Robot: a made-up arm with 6 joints. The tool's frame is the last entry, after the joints.
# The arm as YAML. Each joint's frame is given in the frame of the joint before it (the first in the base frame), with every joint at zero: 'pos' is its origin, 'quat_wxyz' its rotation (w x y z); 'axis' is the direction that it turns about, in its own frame. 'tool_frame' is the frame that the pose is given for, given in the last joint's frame.
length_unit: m
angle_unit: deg
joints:
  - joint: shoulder
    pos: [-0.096, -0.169, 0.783]
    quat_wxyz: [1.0, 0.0, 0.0, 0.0]
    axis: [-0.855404, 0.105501, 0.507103]
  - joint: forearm
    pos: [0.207, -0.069, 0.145]
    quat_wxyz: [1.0, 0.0, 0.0, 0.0]
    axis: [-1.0, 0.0, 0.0]
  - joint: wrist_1
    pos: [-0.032, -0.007, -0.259]
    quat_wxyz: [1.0, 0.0, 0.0, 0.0]
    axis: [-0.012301, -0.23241, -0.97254]
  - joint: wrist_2
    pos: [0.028, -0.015, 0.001]
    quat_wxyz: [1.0, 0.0, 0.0, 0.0]
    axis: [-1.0, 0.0, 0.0]
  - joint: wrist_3
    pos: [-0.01, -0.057, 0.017]
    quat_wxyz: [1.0, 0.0, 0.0, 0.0]
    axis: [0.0, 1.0, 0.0]
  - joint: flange
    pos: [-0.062, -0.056, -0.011]
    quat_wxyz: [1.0, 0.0, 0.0, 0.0]
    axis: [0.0, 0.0, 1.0]
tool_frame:
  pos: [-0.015, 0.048, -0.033]
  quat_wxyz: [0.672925, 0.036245, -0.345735, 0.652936]
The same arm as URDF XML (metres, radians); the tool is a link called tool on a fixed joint. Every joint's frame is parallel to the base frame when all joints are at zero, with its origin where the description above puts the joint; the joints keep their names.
<robot name="arm">
<joint name="shoulder" type="continuous"><parent link="base_link"/><child link="link1"/><origin xyz="-0.096 -0.169 0.783"/><axis xyz="-0.855404 0.105501 0.507103"/></joint>
<joint name="forearm" type="continuous"><parent link="link1"/><child link="link2"/><origin xyz="0.207 -0.069 0.145"/><axis xyz="-1 0 0"/></joint>
<joint name="wrist_1" type="continuous"><parent link="link2"/><child link="link3"/><origin xyz="-0.032 -0.007 -0.259"/><axis xyz="-0.012301 -0.23241 -0.97254"/></joint>
<joint name="wrist_2" type="continuous"><parent link="link3"/><child link="link4"/><origin xyz="0.028 -0.015 0.001"/><axis xyz="-1 0 0"/></joint>
<joint name="wrist_3" type="continuous"><parent link="link4"/><child link="link5"/><origin xyz="-0.01 -0.057 0.017"/><axis xyz="0 1 0"/></joint>
<joint name="flange" type="continuous"><parent link="link5"/><child link="link6"/><origin xyz="-0.062 -0.056 -0.011"/><axis xyz="0 0 1"/></joint>
<joint name="tool_fixed" type="fixed"><parent link="link6"/><child link="tool"/><origin xyz="-0.015 0.048 -0.033" rpy="-0.4882 -0.5383 1.6778"/></joint>
<link name="base_link"/>
<link name="link1"/>
<link name="link2"/>
<link name="link3"/>
<link name="link4"/>
<link name="link5"/>
<link name="link6"/>
<link name="tool"/>
</robot>

